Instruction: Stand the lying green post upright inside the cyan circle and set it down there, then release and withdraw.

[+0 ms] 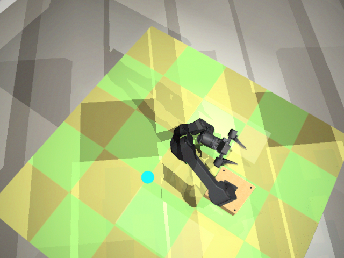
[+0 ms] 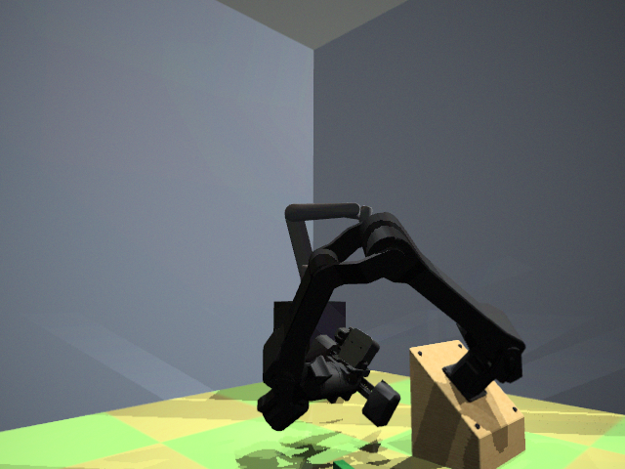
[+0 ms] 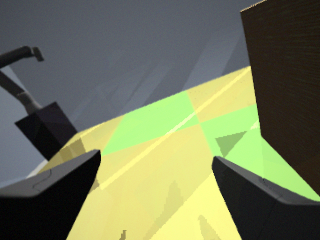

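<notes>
Now: gripper tip 20 cm short of the green post, 11 cm to the right of it and 9 cm above it.
</notes>
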